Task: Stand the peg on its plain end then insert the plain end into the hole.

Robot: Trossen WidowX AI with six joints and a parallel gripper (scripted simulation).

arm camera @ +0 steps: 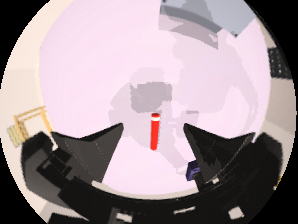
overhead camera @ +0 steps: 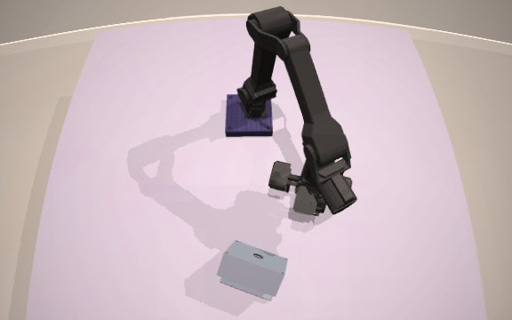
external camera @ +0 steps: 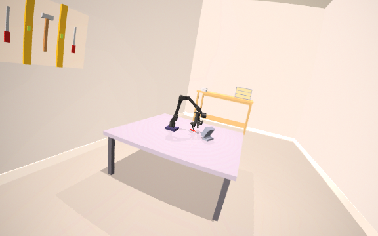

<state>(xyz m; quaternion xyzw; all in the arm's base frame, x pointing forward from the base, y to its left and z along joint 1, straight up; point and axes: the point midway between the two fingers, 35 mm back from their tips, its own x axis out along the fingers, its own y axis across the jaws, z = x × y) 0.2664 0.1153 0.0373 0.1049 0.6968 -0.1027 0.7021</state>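
My gripper tip is now 1 cm past the peg and 3 cm above it. The rest, counted from my gripper tip: grey sloped panel 18 cm ahead, 14 cm to the right, 5 cm above.
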